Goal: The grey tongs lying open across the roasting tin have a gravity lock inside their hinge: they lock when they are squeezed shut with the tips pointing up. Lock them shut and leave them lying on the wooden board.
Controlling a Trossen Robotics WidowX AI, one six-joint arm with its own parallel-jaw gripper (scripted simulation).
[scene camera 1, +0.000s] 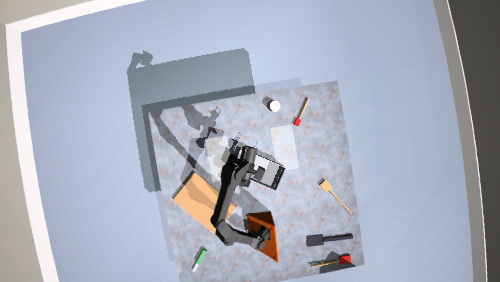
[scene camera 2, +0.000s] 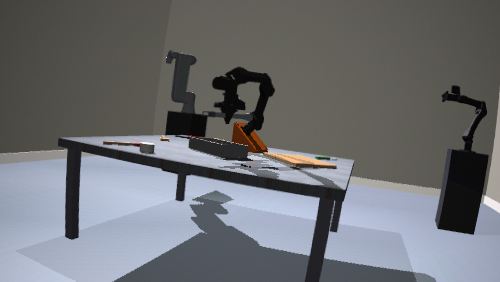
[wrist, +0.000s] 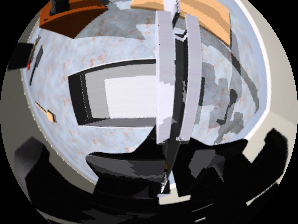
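Dark roasting tin, visible. The gripper, visible too.
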